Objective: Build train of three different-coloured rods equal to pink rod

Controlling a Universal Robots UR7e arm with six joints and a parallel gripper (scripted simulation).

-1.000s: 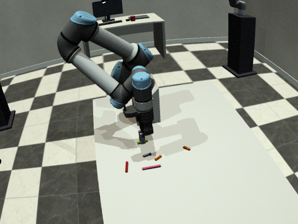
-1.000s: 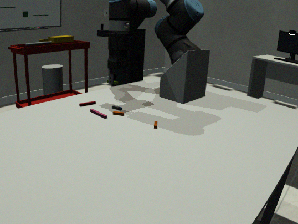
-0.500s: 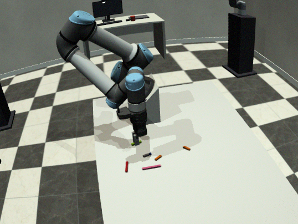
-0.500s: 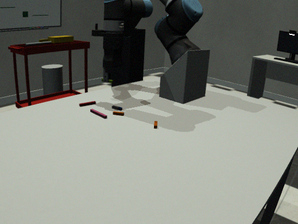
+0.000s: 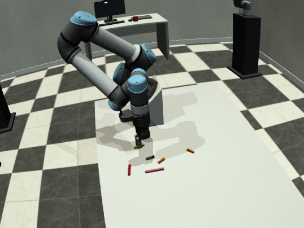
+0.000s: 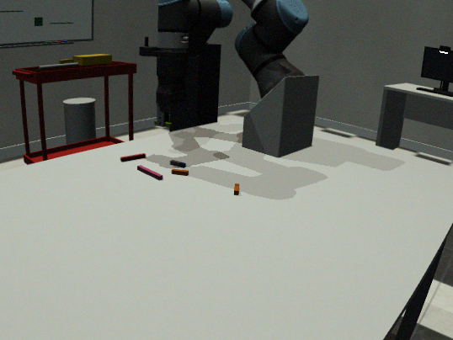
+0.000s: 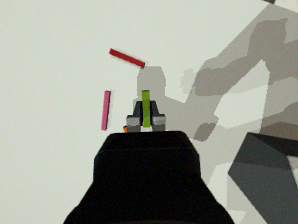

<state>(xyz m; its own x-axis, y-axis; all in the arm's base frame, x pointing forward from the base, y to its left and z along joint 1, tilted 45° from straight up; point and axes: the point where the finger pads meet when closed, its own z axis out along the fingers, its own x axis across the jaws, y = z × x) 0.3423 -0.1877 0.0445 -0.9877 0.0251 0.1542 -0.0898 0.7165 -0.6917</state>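
Right now the grey rod is 40 mm to the left of my hand and 110 mm below it. From my hand the other things lie so: red rod 40 mm ahead, 70 mm to the right, 110 mm below; then lime rod 10 mm below; then blue rod 10 mm behind, 60 mm to the left, 110 mm below.
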